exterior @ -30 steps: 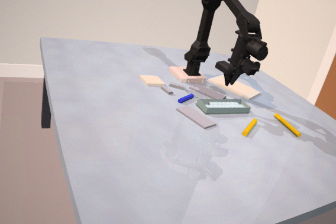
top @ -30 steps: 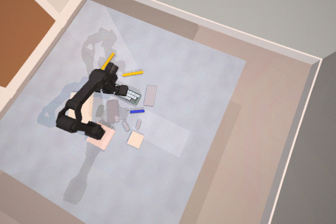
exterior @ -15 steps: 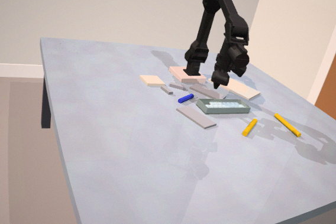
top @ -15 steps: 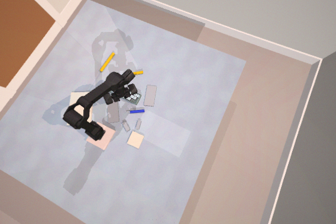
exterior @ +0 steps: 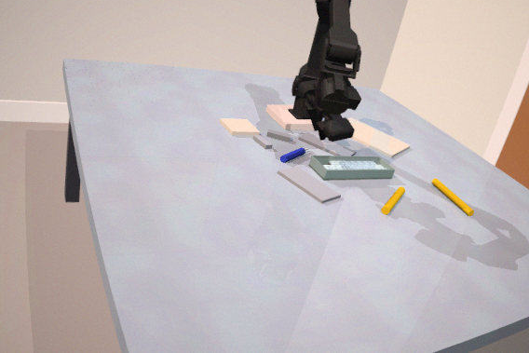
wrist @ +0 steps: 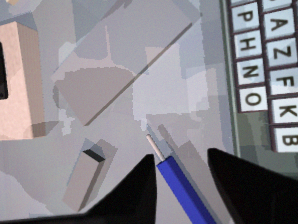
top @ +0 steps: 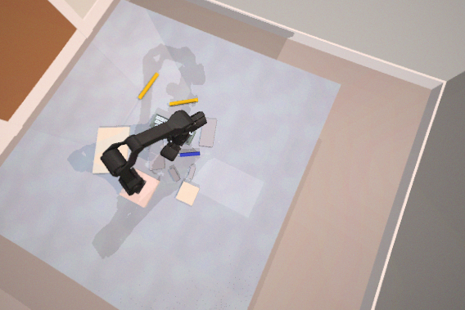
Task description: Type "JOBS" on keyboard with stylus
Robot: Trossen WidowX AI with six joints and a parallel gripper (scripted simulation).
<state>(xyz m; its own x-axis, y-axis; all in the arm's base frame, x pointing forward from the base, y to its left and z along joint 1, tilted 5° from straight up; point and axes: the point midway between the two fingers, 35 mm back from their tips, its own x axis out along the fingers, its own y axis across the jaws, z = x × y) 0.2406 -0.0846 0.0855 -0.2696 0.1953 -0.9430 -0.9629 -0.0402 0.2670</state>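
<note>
The blue stylus is 60 mm below my gripper tip, 30 mm to the right of it and 20 mm behind it. Round my gripper tip: grey stylus tip 60 mm below, 40 mm behind; then beige tile 160 mm behind, 140 mm to the right, 60 mm below.
</note>
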